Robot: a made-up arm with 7 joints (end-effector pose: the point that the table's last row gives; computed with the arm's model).
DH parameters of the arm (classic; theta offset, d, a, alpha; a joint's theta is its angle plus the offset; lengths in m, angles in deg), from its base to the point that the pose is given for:
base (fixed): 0 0 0 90
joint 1: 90 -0.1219 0 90
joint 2: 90 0 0 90
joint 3: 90 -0.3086 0 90
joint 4: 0 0 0 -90
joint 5: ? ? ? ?
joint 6: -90 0 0 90
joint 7: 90 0 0 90
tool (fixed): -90 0 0 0
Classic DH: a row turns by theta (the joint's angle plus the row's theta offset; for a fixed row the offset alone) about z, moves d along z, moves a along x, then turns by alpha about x.
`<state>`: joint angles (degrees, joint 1 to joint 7).
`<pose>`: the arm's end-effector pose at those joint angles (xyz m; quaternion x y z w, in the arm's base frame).
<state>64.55 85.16 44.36 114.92 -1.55 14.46 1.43</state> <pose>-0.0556 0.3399 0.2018 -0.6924 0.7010 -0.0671 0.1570</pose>
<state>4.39 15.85 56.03 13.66 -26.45 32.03 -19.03</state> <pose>0.0713 0.3170 -0.5081 0.2789 0.1515 0.2711 0.9087</pose>
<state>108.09 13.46 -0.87 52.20 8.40 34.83 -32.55</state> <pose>0.3644 0.2257 0.3220 0.1419 -0.8337 0.3146 0.4311</pose>
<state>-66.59 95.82 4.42 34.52 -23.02 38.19 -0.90</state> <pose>0.1120 0.6280 -0.1019 0.6491 0.4072 -0.4940 0.4109</pose>
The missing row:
joint 5: 0 -0.2442 0 -90
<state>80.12 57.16 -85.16 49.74 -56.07 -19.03 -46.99</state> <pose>0.4056 0.4131 -0.0547 0.5788 -0.5035 -0.6413 0.0142</pose>
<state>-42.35 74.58 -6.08 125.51 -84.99 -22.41 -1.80</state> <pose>0.1025 0.2771 -0.1809 -0.1813 0.3724 0.9098 0.0284</pose>
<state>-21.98 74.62 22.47 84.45 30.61 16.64 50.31</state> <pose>0.2088 0.4669 -0.0827 -0.0034 -0.3924 -0.3610 0.8460</pose>
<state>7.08 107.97 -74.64 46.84 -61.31 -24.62 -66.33</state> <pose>0.0489 0.6273 -0.0107 0.2975 -0.1517 -0.9142 0.2298</pose>
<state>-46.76 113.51 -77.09 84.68 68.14 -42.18 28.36</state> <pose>-0.0248 0.5202 -0.0979 -0.1843 0.0566 -0.3236 0.9264</pose>
